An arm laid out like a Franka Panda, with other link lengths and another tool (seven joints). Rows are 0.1 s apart.
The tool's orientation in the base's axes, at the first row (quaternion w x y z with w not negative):
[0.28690, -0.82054, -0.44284, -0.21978]
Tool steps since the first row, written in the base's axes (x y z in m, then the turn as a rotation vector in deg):
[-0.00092, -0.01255, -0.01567, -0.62, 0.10, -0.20]
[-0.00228, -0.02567, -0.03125, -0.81, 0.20, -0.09]
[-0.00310, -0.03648, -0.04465, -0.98, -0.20, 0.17]
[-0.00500, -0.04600, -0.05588, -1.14, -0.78, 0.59]
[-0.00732, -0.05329, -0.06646, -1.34, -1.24, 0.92]
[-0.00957, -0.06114, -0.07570, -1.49, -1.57, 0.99]
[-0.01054, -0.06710, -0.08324, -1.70, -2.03, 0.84]
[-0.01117, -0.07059, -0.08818, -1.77, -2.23, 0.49]
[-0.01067, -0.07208, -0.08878, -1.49, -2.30, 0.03]
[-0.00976, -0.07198, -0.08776, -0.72, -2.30, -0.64]
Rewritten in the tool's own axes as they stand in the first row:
[-0.01764, 0.00910, 0.00313, -0.38, -0.52, 0.15]
[-0.03580, 0.01806, 0.00576, -0.35, -0.75, 0.11]
[-0.05094, 0.02585, 0.00838, -0.52, -0.79, -0.36]
[-0.06454, 0.03155, 0.01014, -0.69, -0.79, -1.08]
[-0.07661, 0.03573, 0.01286, -0.86, -0.85, -1.65]
[-0.08815, 0.03984, 0.01422, -1.10, -0.85, -1.93]
[-0.09686, 0.04374, 0.01572, -1.57, -0.78, -2.15]
[-0.10232, 0.04611, 0.01698, -1.94, -0.66, -2.03]
[-0.10333, 0.04736, 0.01648, -2.12, -0.26, -1.71]
[-0.10217, 0.04781, 0.01589, -2.14, 0.58, -1.13]

